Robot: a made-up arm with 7 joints.
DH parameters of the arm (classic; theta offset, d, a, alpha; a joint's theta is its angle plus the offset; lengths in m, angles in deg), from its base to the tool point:
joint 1: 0 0.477 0 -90
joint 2: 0 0 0 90
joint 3: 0 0.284 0.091 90
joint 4: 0 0 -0.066 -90
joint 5: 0 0.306 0 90
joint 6: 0 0 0.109 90
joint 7: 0 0 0 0
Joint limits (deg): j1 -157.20..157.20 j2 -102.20..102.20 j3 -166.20..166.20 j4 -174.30..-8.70 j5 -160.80..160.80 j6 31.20..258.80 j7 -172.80..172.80
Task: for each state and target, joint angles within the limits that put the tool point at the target. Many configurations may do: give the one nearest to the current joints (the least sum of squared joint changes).
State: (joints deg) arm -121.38 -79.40 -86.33 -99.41 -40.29 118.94 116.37
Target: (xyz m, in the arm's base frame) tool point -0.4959 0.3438 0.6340
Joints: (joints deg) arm -89.82 -75.15 -86.22 -91.93 -38.87 116.41 116.37
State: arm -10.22 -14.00 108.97 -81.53 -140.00 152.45 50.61
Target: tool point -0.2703 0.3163 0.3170
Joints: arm -9.89 -50.47 132.58 -111.42 -140.95 153.91 50.61
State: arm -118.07 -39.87 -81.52 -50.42 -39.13 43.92 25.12
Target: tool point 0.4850 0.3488 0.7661
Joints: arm -157.20 -56.36 -95.01 -8.70 -49.31 32.28 25.12
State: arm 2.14 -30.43 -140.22 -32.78 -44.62 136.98 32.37
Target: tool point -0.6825 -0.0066 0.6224
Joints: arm -14.69 -58.29 -152.36 -45.92 -45.10 136.30 32.37
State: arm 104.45 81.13 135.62 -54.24 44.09 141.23 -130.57
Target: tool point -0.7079 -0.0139 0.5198
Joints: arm 157.20 96.12 117.60 -46.16 39.83 119.33 -130.57
